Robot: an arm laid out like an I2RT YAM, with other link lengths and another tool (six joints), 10 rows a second.
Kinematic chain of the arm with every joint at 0, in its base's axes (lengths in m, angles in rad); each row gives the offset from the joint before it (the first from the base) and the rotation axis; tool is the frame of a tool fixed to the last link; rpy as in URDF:
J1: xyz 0 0 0.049 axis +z
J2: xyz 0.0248 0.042 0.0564 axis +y
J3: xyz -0.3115 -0.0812 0 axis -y
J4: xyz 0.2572 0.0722 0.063 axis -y
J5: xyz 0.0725 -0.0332 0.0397 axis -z
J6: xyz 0.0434 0 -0.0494 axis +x
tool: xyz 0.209 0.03 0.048 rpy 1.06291 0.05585 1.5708
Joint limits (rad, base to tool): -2.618..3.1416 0..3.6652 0..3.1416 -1.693..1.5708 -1.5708..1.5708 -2.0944..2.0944
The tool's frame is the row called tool.
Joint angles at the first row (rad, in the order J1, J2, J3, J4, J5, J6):
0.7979, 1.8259, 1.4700, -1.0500, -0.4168, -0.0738
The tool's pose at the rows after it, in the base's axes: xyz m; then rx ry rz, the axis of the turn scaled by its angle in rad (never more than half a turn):
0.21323, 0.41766, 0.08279, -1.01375, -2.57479, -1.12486
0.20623, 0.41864, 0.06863, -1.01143, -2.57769, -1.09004
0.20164, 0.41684, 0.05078, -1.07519, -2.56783, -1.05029
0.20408, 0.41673, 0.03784, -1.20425, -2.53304, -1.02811
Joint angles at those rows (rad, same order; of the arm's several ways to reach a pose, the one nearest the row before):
0.8173, 1.8477, 1.4567, -1.0363, -0.4156, -0.0250
0.8310, 1.8656, 1.4330, -1.0157, -0.4152, -0.0185
0.8425, 1.8744, 1.3842, -0.9718, -0.4126, 0.0341
0.8486, 1.8744, 1.3373, -0.9150, -0.4126, 0.1345

